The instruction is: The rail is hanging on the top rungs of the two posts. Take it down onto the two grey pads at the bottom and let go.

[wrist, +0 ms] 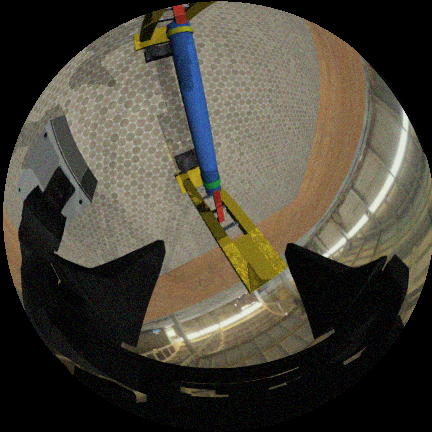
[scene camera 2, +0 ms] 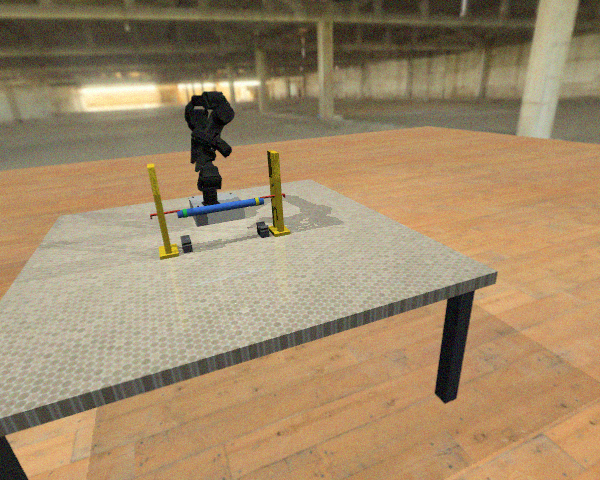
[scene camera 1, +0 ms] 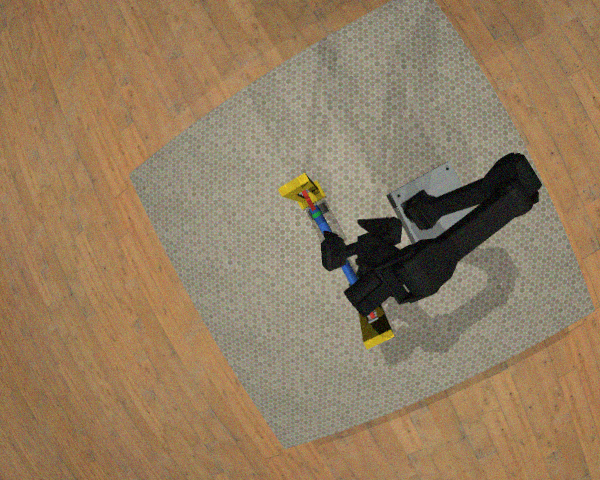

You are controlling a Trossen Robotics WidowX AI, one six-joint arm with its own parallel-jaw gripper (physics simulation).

Scene:
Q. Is my gripper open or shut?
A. Open.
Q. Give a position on a blue rail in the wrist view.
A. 179,33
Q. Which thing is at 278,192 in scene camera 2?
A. A yellow post.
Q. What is my gripper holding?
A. Nothing.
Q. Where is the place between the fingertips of my gripper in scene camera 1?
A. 341,226

